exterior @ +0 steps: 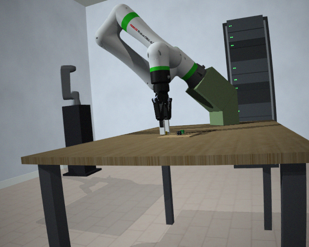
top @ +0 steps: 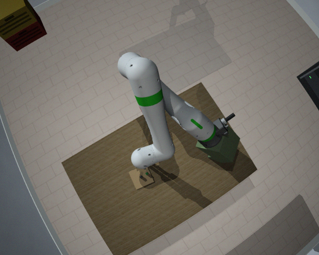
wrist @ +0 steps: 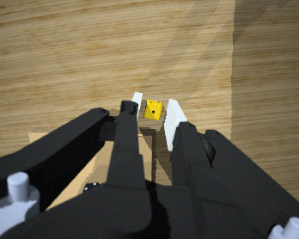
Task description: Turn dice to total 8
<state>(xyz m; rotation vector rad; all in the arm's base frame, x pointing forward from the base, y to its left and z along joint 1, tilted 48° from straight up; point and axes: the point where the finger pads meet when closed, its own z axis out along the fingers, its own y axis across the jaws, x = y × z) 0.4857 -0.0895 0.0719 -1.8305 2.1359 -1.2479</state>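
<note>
Right now my hand is 30 mm above the yellow die. Round my hand: tan mat: 90 mm to the left, 90 mm ahead, 30 mm below; black die: 90 mm to the left, 90 mm ahead, 20 mm below; green die: 90 mm to the left, 40 mm ahead, 20 mm below.
</note>
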